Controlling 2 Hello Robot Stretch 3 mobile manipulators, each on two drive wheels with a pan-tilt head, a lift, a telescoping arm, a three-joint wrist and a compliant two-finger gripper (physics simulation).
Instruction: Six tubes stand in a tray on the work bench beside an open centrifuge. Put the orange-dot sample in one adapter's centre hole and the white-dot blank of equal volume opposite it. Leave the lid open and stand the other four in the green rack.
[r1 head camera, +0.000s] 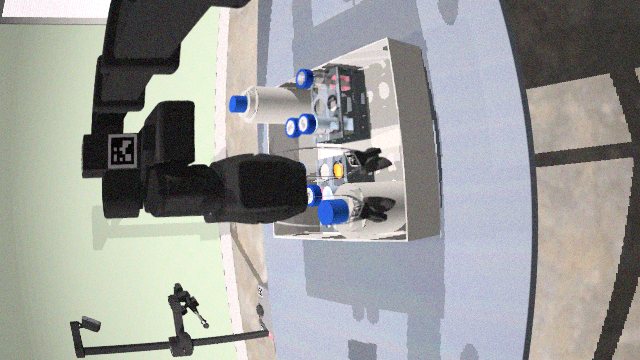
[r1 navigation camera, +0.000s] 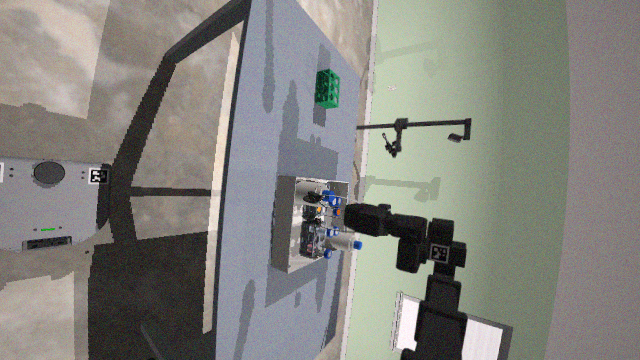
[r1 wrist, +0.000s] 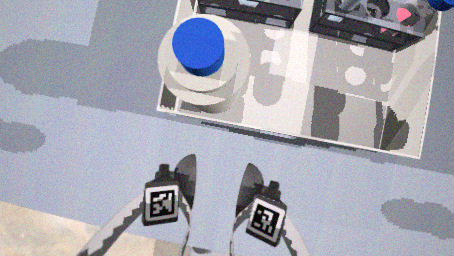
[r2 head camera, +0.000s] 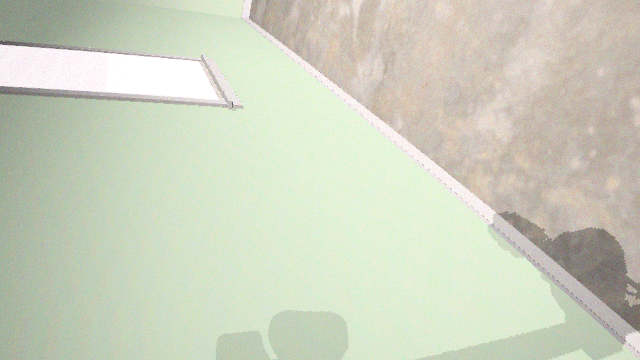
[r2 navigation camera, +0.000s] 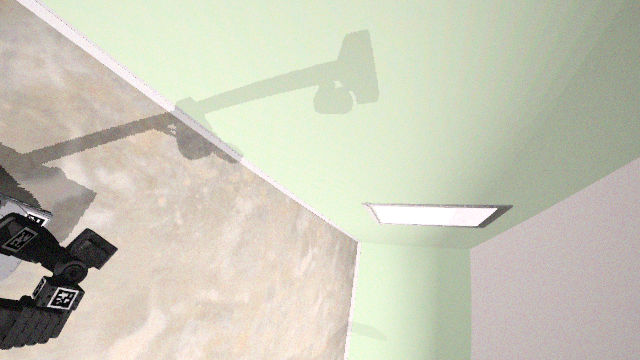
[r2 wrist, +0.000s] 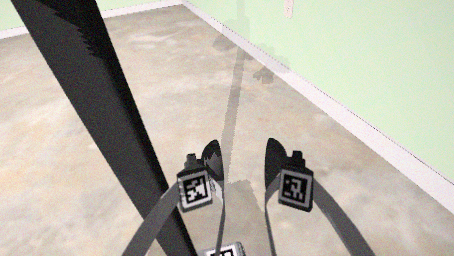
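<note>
A tray (r1 head camera: 422, 150) (r1 navigation camera: 284, 225) (r1 wrist: 280, 133) on the bench holds several blue-capped tubes in two dark clear racks (r1 head camera: 350, 100) (r1 wrist: 370, 27). The orange-dot cap (r1 navigation camera: 337, 212) shows in the r1 navigation view. Other caps (r1 head camera: 304, 78) (r1 head camera: 307, 123) have white tops; I cannot tell which is the white-dot blank. The green rack (r1 navigation camera: 327, 89) stands further along the bench. The r1 gripper (r1 head camera: 378, 184) (r1 navigation camera: 314, 209) (r1 wrist: 219, 182) is open and empty, beside the tray's edge in its wrist view. The r2 gripper (r2 wrist: 244, 160) is open and empty over the floor. The centrifuge does not show.
Two pale blue-capped bottles (r1 head camera: 280, 105) (r1 head camera: 367, 200) stand in the tray; the nearer bottle (r1 wrist: 202, 65) is close to r1's fingers. The bench (r1 head camera: 480, 150) (r1 navigation camera: 250, 150) has a dark front edge. A dark bar (r2 wrist: 100, 100) crosses r2's wrist view beside a wall (r2 wrist: 390, 75).
</note>
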